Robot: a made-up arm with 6 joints. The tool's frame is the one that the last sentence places. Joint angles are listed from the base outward.
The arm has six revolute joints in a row. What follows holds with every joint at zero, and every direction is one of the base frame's.
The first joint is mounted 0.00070 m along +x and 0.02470 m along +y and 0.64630 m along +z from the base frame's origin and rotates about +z.
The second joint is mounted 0.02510 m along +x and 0.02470 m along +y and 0.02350 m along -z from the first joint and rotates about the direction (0.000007, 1, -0.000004).
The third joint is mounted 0.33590 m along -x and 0.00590 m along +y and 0.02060 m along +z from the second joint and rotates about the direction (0.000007, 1, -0.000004).
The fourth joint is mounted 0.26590 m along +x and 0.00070 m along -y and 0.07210 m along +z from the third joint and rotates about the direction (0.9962, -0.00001, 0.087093).
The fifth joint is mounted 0.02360 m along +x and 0.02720 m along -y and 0.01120 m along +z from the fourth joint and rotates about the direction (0.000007, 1, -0.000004).
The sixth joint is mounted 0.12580 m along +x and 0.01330 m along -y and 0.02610 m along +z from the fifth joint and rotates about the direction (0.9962, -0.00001, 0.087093).
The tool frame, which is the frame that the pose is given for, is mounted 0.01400 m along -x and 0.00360 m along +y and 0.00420 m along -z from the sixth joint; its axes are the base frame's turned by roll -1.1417, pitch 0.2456 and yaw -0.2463 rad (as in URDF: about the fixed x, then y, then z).
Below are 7 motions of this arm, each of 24 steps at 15 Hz.
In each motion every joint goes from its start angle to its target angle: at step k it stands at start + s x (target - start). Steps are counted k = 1, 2, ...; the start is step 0. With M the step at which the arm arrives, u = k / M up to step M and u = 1 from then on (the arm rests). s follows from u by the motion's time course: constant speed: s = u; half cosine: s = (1 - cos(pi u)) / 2; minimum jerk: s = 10 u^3 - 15 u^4 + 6 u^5.
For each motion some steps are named. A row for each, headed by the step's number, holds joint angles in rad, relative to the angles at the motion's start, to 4 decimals.
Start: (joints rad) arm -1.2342 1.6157 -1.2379 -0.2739 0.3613 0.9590
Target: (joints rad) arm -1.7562 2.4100 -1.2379 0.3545 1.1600 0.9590
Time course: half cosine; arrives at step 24
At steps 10, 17, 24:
10: -0.1934 0.2944 0.0000 0.2329 0.2960 0.0000
17: -0.4199 0.6389 0.0000 0.5055 0.6425 0.0000
24: -0.5220 0.7943 0.0000 0.6284 0.7987 0.0000

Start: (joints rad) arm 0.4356 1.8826 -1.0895 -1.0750 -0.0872 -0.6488
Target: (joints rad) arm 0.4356 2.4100 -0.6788 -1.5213 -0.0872 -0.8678
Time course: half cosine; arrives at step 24
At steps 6, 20, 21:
6: 0.0000 0.0772 0.0601 -0.0654 0.0000 -0.0321
20: 0.0000 0.4921 0.3832 -0.4164 0.0000 -0.2043
21: 0.0000 0.5073 0.3951 -0.4293 0.0000 -0.2107

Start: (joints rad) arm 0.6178 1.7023 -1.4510 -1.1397 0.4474 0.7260
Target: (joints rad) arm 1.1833 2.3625 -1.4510 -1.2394 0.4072 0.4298
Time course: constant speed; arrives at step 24
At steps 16, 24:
16: 0.3770 0.4401 0.0000 -0.0665 -0.0268 -0.1975
24: 0.5655 0.6602 0.0000 -0.0997 -0.0402 -0.2962

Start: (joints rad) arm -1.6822 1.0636 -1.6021 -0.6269 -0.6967 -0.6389
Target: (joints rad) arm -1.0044 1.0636 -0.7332 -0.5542 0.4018 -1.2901
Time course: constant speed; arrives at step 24
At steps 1, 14, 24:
1: 0.0282 0.0000 0.0362 0.0030 0.0458 -0.0271
14: 0.3954 0.0000 0.5069 0.0424 0.6408 -0.3799
24: 0.6778 0.0000 0.8689 0.0727 1.0985 -0.6512

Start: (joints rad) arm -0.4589 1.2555 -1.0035 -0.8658 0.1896 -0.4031
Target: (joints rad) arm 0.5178 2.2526 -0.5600 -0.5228 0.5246 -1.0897
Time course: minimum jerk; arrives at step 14
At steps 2, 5, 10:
2: 0.0227 0.0232 0.0103 0.0080 0.0078 -0.0160
5: 0.2406 0.2456 0.1093 0.0845 0.0825 -0.1692
10: 0.8354 0.8528 0.3793 0.2934 0.2865 -0.5872

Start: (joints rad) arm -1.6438 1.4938 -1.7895 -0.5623 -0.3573 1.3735
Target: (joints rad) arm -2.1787 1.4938 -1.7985 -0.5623 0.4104 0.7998
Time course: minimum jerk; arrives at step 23
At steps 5, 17, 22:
5: -0.0386 0.0000 -0.0006 0.0000 0.0554 -0.0414
17: -0.4732 0.0000 -0.0080 0.0000 0.6792 -0.5075
22: -0.5345 0.0000 -0.0090 0.0000 0.7671 -0.5733

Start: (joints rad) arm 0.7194 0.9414 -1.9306 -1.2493 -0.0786 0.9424
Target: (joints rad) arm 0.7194 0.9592 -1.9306 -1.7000 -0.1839 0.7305
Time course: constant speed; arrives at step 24
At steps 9, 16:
9: 0.0000 0.0067 0.0000 -0.1690 -0.0395 -0.0795
16: 0.0000 0.0119 0.0000 -0.3005 -0.0702 -0.1413

